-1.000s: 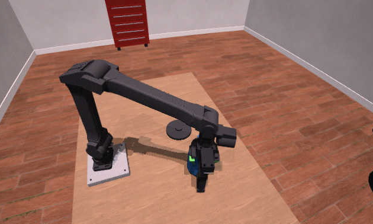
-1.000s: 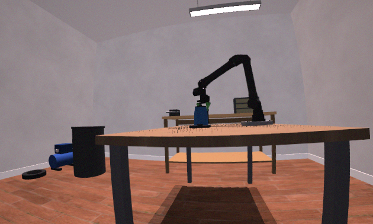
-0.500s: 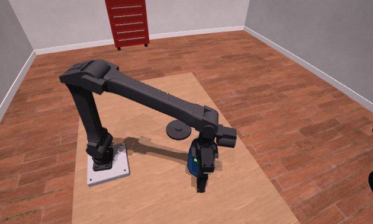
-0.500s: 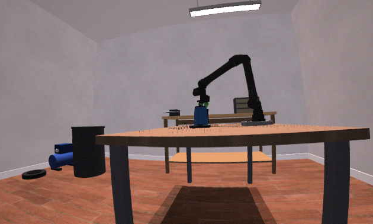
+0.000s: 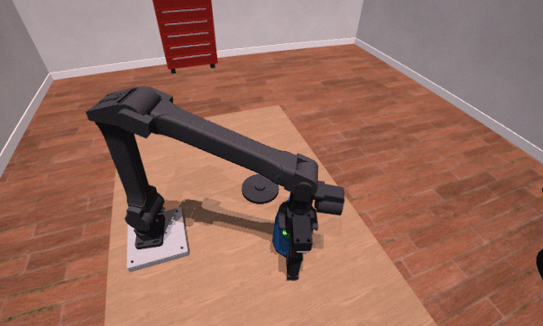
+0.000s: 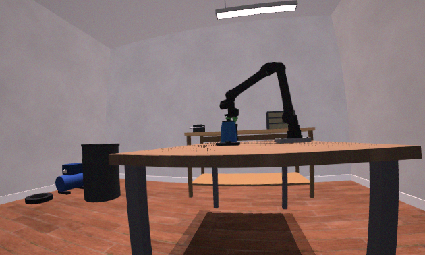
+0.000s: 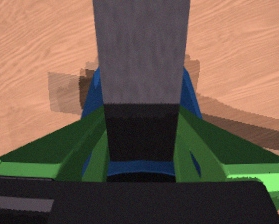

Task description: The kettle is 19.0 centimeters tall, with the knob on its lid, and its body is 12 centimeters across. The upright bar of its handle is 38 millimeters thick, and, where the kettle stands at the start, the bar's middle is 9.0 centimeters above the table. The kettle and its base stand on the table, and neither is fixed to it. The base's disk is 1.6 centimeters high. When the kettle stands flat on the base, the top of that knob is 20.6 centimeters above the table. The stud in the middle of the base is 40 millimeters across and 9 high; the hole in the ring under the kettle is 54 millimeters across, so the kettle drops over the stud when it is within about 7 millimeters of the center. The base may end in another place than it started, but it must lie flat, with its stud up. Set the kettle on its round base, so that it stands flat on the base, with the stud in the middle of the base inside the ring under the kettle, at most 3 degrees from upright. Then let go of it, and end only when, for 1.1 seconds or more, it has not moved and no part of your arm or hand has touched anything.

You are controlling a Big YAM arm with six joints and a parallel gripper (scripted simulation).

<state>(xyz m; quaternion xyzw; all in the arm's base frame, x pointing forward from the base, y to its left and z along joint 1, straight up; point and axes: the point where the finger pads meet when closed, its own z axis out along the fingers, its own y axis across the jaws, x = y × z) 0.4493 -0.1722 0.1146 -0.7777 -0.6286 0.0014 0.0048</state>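
The blue kettle is 5 cm below my hand, 3 cm to the left of it and 1 cm ahead of it. From my hand the other things lie so: round dark base 32 cm to the left, 13 cm below, 4 cm behind.
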